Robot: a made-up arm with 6 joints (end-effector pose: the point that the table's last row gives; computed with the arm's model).
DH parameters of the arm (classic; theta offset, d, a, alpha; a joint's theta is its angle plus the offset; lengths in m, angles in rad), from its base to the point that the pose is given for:
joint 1: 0 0.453 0 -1.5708
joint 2: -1.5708 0 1.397 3.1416
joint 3: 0 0 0 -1.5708
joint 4: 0 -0.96 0 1.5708
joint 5: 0 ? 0 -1.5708
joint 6: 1.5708 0 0 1.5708
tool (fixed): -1.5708 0 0 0
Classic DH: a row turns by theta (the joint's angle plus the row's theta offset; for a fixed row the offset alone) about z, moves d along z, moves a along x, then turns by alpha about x.
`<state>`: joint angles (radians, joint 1 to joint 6).
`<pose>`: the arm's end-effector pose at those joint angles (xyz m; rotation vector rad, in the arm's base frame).
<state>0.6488 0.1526 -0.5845 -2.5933 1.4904 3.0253</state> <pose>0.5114 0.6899 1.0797 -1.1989 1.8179 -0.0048</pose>
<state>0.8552 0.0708 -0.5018 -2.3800 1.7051 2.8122</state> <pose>0.3710 0.7379 1.1628 -1.3221 1.4896 -0.2965</pose>
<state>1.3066 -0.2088 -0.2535 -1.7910 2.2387 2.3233</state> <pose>0.1121 0.6504 1.5018 -0.7837 0.5577 -0.8113</pose>
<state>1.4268 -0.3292 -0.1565 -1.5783 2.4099 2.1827</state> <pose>0.0758 0.5372 1.6622 -0.3954 0.3627 -0.9192</pose>
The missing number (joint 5, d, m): 0.282
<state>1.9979 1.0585 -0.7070 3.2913 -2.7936 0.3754</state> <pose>-0.6642 0.7862 0.2041 -1.2850 -1.8259 -0.9379</pose>
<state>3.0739 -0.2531 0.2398 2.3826 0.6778 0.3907</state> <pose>-0.4170 -0.1768 2.4307 -0.5655 2.9841 -0.3824</pose>
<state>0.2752 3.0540 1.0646 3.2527 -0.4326 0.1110</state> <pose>-0.3616 0.1891 -1.8030 1.9768 0.5364 -1.9562</pose>
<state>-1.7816 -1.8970 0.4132 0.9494 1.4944 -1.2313</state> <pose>0.2872 2.1266 0.5601 -2.5266 -0.2733 0.5607</pose>
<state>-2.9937 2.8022 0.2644 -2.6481 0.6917 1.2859</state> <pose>0.4332 -0.1865 -1.2994 -1.6486 -0.4011 0.3199</pose>
